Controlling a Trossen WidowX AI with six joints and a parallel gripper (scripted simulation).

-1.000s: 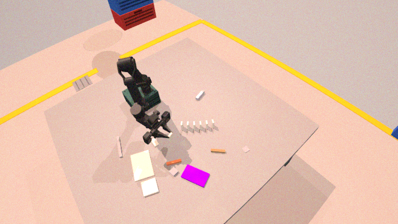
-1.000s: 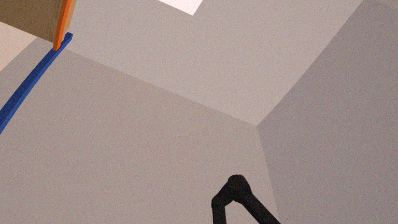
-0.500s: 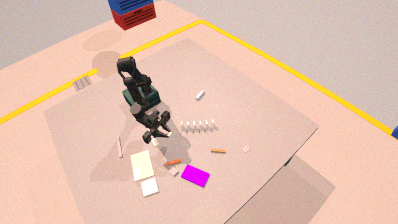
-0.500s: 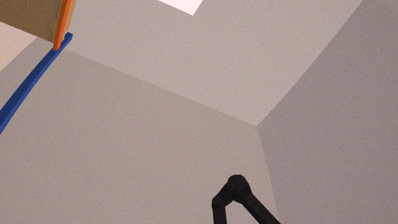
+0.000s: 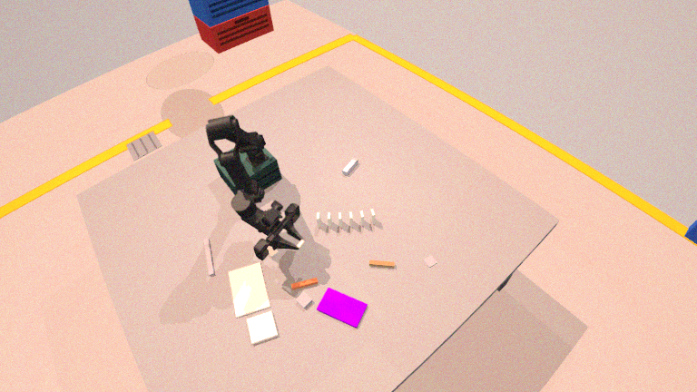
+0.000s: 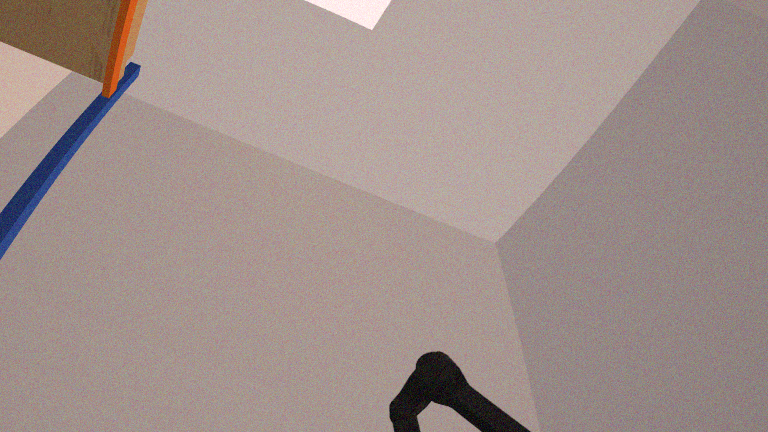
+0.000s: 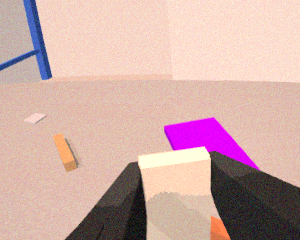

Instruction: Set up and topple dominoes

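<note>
Now: the magenta card 18 cm ahead of my gripper tip, 1 cm to the right of it and 12 cm below it. From my gripper tip the other things lie so: thin pale bar (24 cm behind, 22 cm to the right, 12 cm below).
</note>
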